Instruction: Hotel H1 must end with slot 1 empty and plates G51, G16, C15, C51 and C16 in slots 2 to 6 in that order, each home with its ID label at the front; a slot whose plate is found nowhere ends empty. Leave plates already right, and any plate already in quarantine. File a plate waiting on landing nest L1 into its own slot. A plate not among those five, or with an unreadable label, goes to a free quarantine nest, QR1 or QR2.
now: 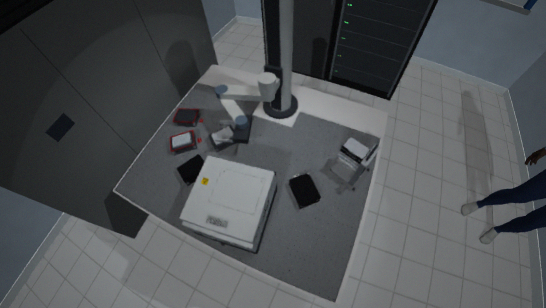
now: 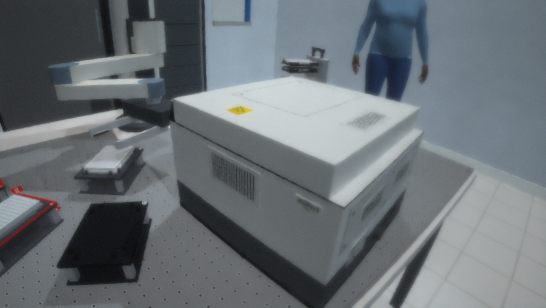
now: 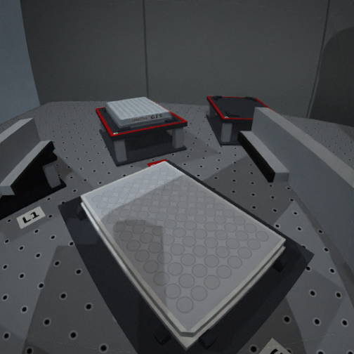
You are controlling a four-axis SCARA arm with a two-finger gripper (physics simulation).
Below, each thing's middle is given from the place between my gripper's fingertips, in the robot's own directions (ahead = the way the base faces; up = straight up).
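Scene:
White instrument (image 2: pixel 311 243), 31 cm to the left of my hand, 36 cm ahead, 2 cm below. Black landing nest L1 (image 2: pixel 107 229): my hand 5 cm to the left of it, 25 cm short of it, 8 cm above it.

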